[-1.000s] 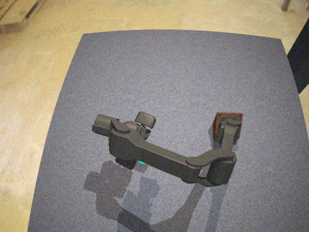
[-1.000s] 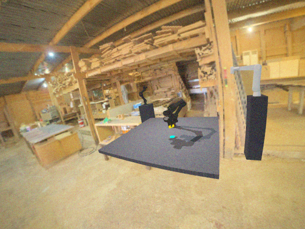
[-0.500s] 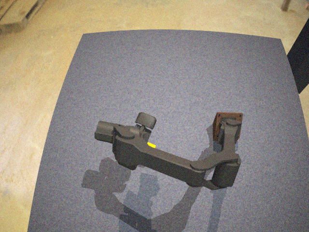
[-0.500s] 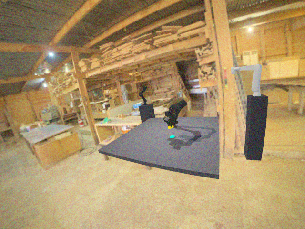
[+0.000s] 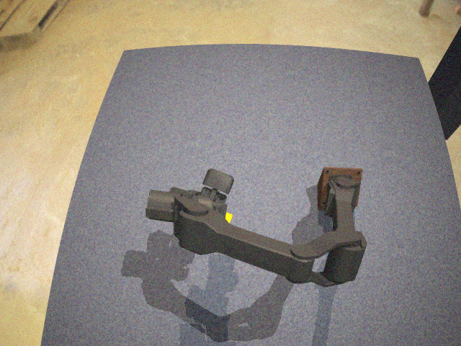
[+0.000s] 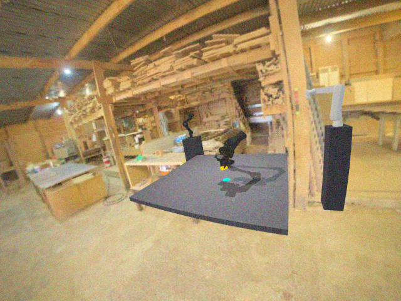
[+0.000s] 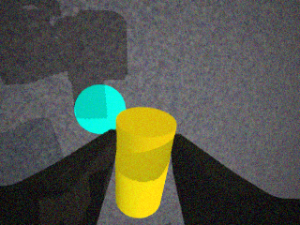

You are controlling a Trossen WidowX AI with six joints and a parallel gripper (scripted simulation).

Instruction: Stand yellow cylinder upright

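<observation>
The cyan circle lies 20 mm to the left of my gripper tip and 120 mm below it. The rest, counted from my gripper tip: yellow tall cylinder (20 mm behind, 10 mm to the left, 10 mm below).
</observation>
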